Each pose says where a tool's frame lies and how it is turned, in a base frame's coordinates. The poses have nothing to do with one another.
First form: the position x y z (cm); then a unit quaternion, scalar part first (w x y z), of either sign.
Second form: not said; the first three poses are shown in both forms.
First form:
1: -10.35 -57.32 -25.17 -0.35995 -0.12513 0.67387 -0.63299
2: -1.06 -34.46 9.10 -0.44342 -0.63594 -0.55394 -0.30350
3: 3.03 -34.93 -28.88 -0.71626 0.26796 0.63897 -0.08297
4: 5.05 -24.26 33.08 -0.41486 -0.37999 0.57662 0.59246
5: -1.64 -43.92 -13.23 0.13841 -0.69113 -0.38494 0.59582
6: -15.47 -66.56 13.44 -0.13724 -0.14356 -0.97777 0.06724
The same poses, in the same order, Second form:
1:
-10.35 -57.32 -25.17
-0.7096 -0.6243 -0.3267
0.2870 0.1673 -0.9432
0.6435 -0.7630 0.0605

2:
-1.06 -34.46 9.10
0.2021 0.4354 0.8773
0.9737 0.0069 -0.2277
-0.1052 0.9002 -0.4225

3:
3.03 -34.93 -28.88
0.1697 0.2236 -0.9598
0.4613 0.8426 0.2778
0.8709 -0.4899 0.0398

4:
5.05 -24.26 33.08
-0.3670 0.0534 -0.9287
-0.9298 0.0092 0.3680
0.0282 0.9985 0.0462

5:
-1.64 -43.92 -13.23
-0.0064 0.3672 -0.9301
0.6970 -0.6653 -0.2674
-0.7170 -0.6500 -0.2517

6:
-15.47 -66.56 13.44
-0.9211 0.2992 0.2491
0.2623 0.9497 -0.1709
-0.2877 -0.0921 -0.9533

